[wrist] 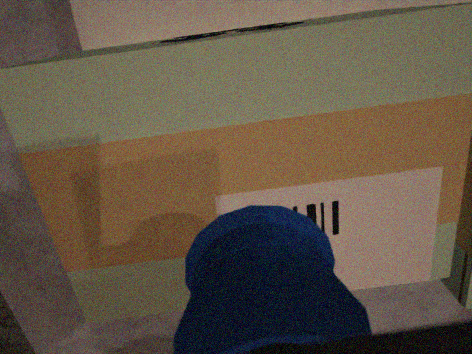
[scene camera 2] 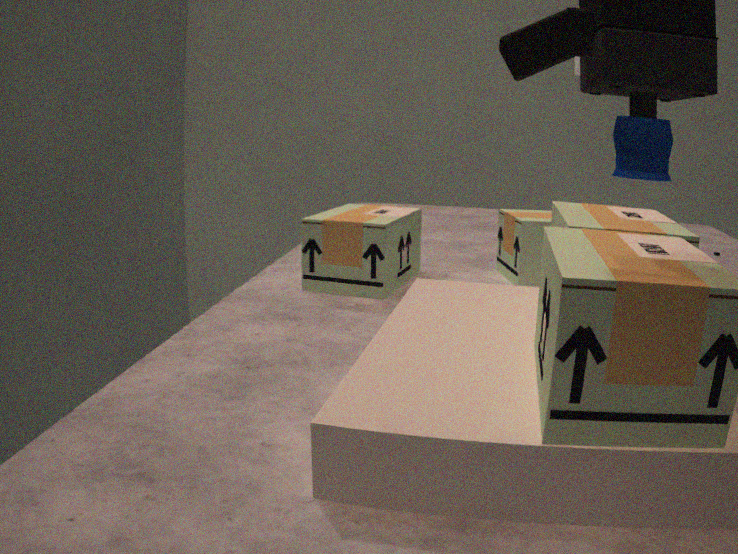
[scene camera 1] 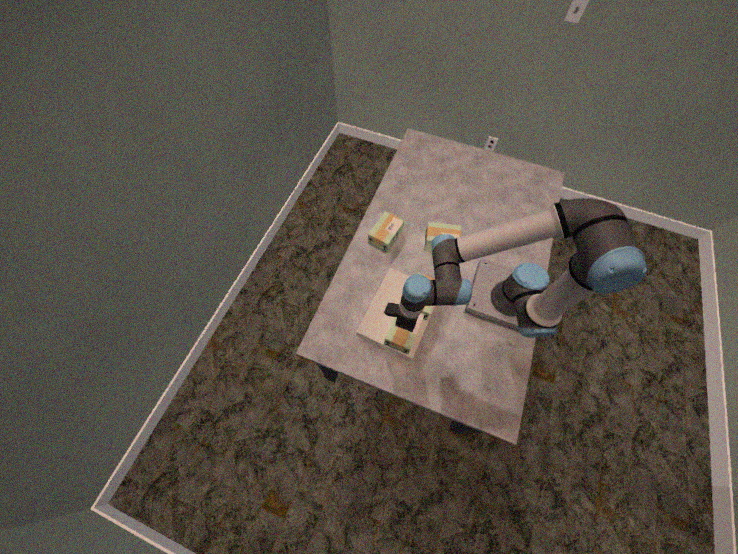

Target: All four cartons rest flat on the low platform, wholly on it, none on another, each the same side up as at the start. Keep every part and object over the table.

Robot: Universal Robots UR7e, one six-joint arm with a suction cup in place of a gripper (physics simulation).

Observation:
I see my suction cup (scene camera 2: 643,145), a low platform (scene camera 2: 439,415), a carton (scene camera 2: 520,232), a carton (scene camera 2: 369,251), a carton (scene camera 2: 628,345) and a carton (scene camera 2: 564,214).
The low platform is seen too in scene camera 1 (scene camera 1: 374,327). My suction cup also shows in the wrist view (wrist: 259,272).

